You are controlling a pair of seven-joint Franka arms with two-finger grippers.
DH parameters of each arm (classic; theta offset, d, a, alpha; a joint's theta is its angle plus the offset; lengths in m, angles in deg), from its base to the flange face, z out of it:
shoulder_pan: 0 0.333 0 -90
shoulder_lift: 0 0 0 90
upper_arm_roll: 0 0.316 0.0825 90
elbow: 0 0 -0.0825 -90
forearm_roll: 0 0.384 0 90
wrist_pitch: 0 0 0.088 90
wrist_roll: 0 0.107 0 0
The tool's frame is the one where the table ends.
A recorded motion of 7 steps. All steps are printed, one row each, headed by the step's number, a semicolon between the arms.
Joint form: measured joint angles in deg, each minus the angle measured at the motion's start. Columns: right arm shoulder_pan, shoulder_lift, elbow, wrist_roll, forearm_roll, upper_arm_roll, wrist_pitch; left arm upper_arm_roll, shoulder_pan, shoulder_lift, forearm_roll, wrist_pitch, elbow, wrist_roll.
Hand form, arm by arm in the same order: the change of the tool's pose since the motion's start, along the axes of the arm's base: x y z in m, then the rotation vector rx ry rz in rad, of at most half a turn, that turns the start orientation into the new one. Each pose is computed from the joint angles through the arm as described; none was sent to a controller.
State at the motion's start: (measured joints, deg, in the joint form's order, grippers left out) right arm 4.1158 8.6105 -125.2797 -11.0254 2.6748 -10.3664 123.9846; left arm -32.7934 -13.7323 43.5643 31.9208 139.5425 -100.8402 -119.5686
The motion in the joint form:
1: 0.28 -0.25 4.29 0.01 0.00 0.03 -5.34; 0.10 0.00 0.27 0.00 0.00 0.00 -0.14
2: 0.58 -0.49 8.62 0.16 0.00 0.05 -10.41; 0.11 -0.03 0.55 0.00 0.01 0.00 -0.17
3: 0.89 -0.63 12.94 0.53 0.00 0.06 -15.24; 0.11 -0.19 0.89 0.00 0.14 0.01 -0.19
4: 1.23 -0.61 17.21 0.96 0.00 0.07 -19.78; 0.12 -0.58 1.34 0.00 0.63 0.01 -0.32
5: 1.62 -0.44 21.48 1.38 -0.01 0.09 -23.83; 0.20 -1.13 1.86 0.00 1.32 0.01 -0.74
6: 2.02 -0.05 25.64 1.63 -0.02 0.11 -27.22; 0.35 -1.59 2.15 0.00 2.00 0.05 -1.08
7: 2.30 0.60 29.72 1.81 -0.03 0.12 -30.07; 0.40 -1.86 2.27 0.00 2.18 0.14 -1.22
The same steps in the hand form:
1: 0.0126 0.0028 0.0267 0.0051 0.0136 0.0080; 0.0000 0.0009 -0.0031 0.0022 0.0045 0.0037
2: 0.0238 0.0060 0.0550 0.0088 0.0221 0.0140; -0.0009 0.0009 -0.0060 0.0033 0.0091 0.0038
3: 0.0332 0.0094 0.0835 0.0107 0.0285 0.0163; -0.0028 -0.0004 -0.0091 0.0026 0.0137 0.0014
4: 0.0410 0.0133 0.1112 0.0114 0.0337 0.0182; -0.0066 -0.0041 -0.0128 -0.0030 0.0176 -0.0029
5: 0.0481 0.0180 0.1384 0.0105 0.0330 0.0214; -0.0114 -0.0087 -0.0172 -0.0106 0.0212 -0.0041
6: 0.0548 0.0229 0.1636 0.0086 0.0266 0.0274; -0.0142 -0.0123 -0.0193 -0.0186 0.0204 -0.0039
7: 0.0614 0.0267 0.1863 0.0056 0.0166 0.0322; -0.0157 -0.0144 -0.0199 -0.0212 0.0199 -0.0049

